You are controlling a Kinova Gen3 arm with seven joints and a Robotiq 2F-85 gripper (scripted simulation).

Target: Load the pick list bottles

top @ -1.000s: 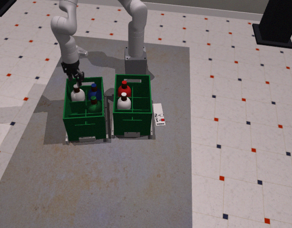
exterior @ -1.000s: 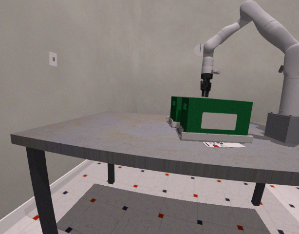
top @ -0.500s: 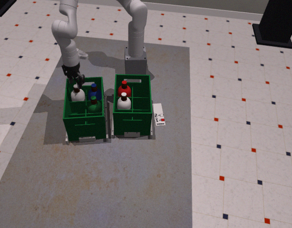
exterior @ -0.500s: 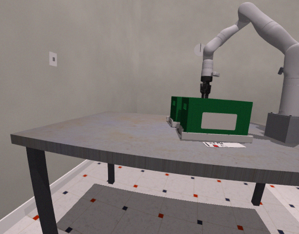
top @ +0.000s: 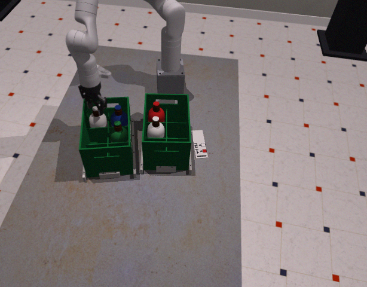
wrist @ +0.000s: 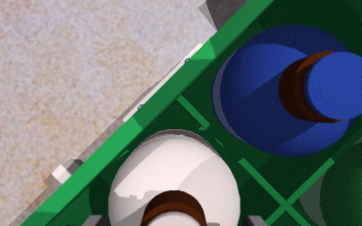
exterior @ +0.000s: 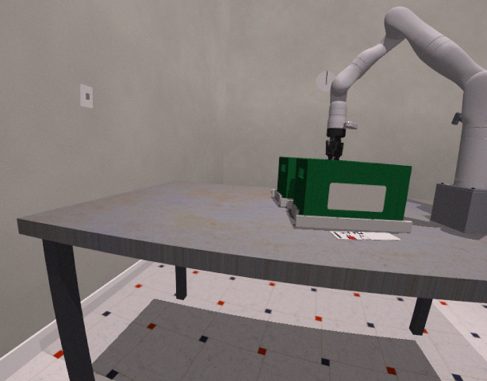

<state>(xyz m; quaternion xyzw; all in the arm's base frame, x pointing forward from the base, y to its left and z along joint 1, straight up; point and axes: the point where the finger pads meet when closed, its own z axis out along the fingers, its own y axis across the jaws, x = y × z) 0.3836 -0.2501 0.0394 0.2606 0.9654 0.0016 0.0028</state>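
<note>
My gripper is now 20 mm past the blue bottle, 90 mm to the right of it and 70 mm above it. From my hand the other things lie so: red-label bottle (70 mm behind, 240 mm to the left, 70 mm below); green bottle (60 mm ahead, 110 mm to the left, 70 mm below); pick list (20 mm behind, 440 mm to the left, 160 mm below).
</note>
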